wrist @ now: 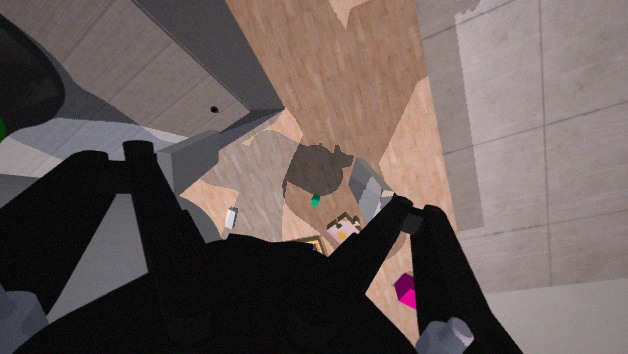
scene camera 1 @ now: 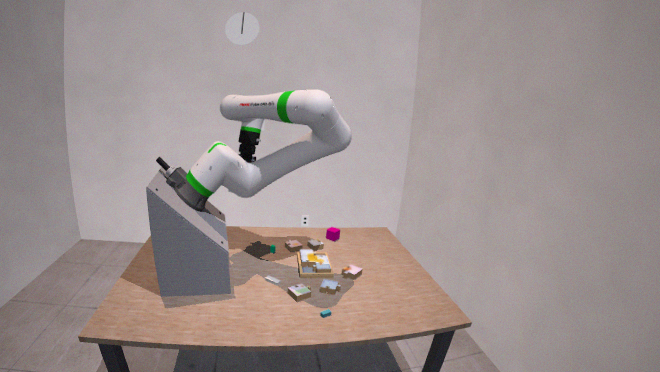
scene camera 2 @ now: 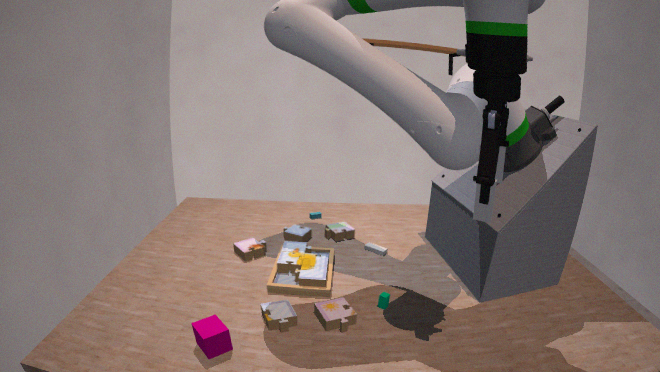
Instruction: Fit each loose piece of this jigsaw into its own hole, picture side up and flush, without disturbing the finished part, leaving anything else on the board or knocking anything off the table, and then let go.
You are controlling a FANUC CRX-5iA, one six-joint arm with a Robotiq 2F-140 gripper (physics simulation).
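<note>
The wooden board (scene camera 1: 315,275) (scene camera 2: 300,290) (wrist: 321,246) holds the joined part (scene camera 1: 315,258) (scene camera 2: 314,265) with its yellow picture; open recess shows beside it. Five loose pieces lie picture side up around the board: a pink one with a sun (scene camera 1: 293,244) (scene camera 2: 332,308) (wrist: 343,231), a greyish one (scene camera 1: 315,244) (scene camera 2: 279,311), a pink-orange one (scene camera 1: 353,270) (scene camera 2: 248,247), a pale blue one (scene camera 1: 329,285) (scene camera 2: 297,231) and a green-pink one (scene camera 1: 299,291) (scene camera 2: 341,229). My gripper (scene camera 2: 484,202) (wrist: 288,159) is open and empty, high above the table near the pedestal, away from the pieces.
A magenta cube (scene camera 1: 333,234) (scene camera 2: 212,336) (wrist: 406,290), a small green block (scene camera 1: 272,249) (scene camera 2: 383,300) (wrist: 315,200), a white block (scene camera 1: 272,279) (scene camera 2: 375,249) (wrist: 231,218) and a teal block (scene camera 1: 326,313) (scene camera 2: 315,215) lie on the table. The grey pedestal (scene camera 1: 192,250) (scene camera 2: 530,240) carries the arm.
</note>
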